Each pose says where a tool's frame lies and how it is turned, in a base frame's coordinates. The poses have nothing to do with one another.
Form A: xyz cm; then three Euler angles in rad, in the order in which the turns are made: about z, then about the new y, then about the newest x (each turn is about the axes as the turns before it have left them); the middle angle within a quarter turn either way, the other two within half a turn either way.
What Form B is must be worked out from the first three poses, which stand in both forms.
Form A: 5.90 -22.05 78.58 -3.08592 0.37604 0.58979
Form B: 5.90 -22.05 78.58 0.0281 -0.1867 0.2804 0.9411
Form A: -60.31 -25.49 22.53 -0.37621 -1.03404 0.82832
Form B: -60.31 -25.49 22.53 0.8190 0.2590 -0.5099 0.0466
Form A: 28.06 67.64 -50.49 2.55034 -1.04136 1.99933
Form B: 28.06 67.64 -50.49 0.2637 -0.4699 -0.6198 -0.5705
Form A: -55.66 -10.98 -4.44 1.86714 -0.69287 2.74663
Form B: -55.66 -10.98 -4.44 0.1578 -0.6023 -0.7017 -0.3464
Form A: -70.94 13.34 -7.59 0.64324 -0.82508 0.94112
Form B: -70.94 13.34 -7.59 0.7172 0.5070 -0.2077 0.4306
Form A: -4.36 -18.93 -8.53 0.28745 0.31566 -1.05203
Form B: -4.36 -18.93 -8.53 0.8340 -0.5102 0.0635 0.2004
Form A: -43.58 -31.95 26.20 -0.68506 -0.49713 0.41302
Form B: -43.58 -31.95 26.20 0.9105 0.1063 -0.2936 -0.2711
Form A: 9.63 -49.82 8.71 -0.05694 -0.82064 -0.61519
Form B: 9.63 -49.82 8.71 0.8702 -0.2883 -0.3721 -0.1456
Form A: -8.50 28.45 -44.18 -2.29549 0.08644 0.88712
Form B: -8.50 28.45 -44.18 0.3536 0.2116 -0.3749 -0.8304
